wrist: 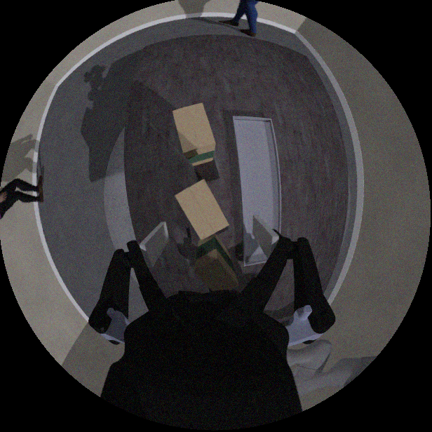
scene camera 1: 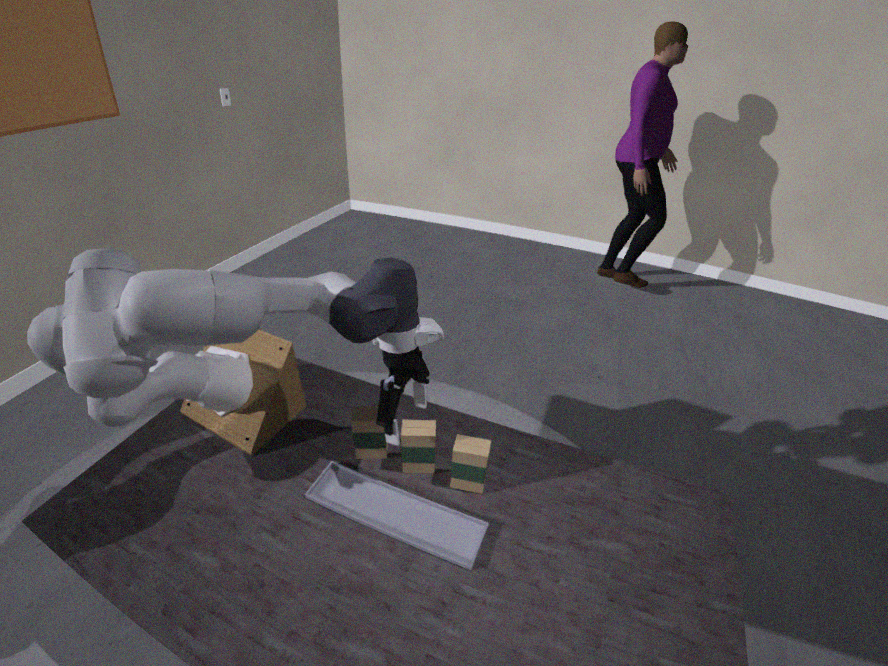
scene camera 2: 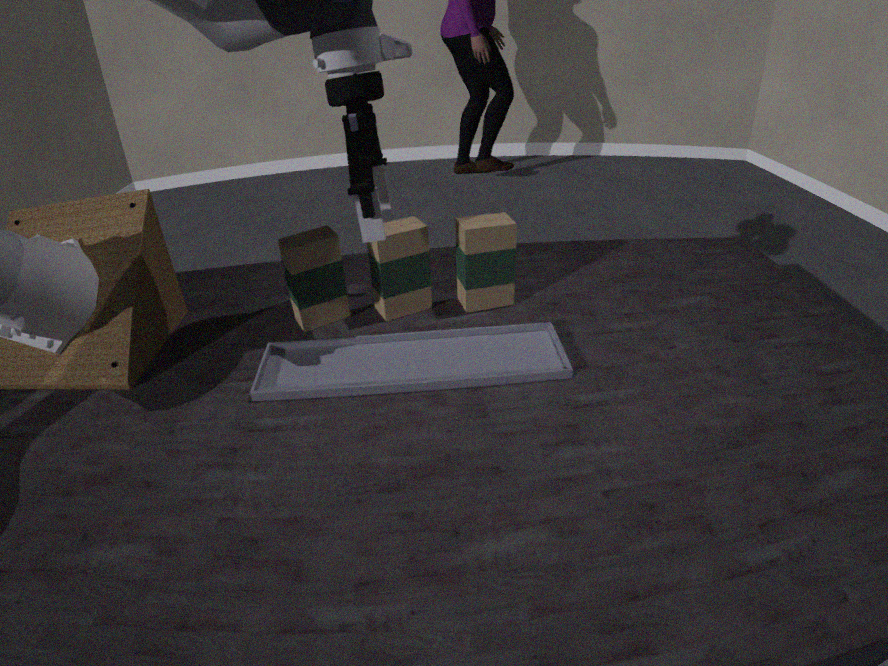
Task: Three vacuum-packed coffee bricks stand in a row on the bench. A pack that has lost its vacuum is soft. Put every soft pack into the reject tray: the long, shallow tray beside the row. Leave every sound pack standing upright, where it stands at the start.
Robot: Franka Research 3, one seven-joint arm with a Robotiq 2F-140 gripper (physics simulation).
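Three tan coffee packs with green bands stand upright in a row: the left pack [scene camera 1: 369,438] [scene camera 2: 315,279] [wrist: 216,271], in shadow, the middle pack [scene camera 1: 418,453] [scene camera 2: 401,272] [wrist: 202,210] and the right pack [scene camera 1: 469,465] [scene camera 2: 486,261] [wrist: 194,129]. Which packs are soft cannot be told by looking. The long, shallow reject tray [scene camera 1: 401,512] [scene camera 2: 430,364] [wrist: 257,170] lies beside the row and holds no pack. My gripper [scene camera 1: 405,414] [scene camera 2: 378,215] [wrist: 209,228] is open and empty, pointing down near the tops of the left and middle packs. Its exact height above them is hard to tell.
A wooden block [scene camera 1: 276,387] [scene camera 2: 154,286] stands by the arm's base, left of the row. A person in purple [scene camera 1: 649,114] [scene camera 2: 476,64] is by the back wall. A person in blue trousers [wrist: 247,17] shows at the top of the wrist view.
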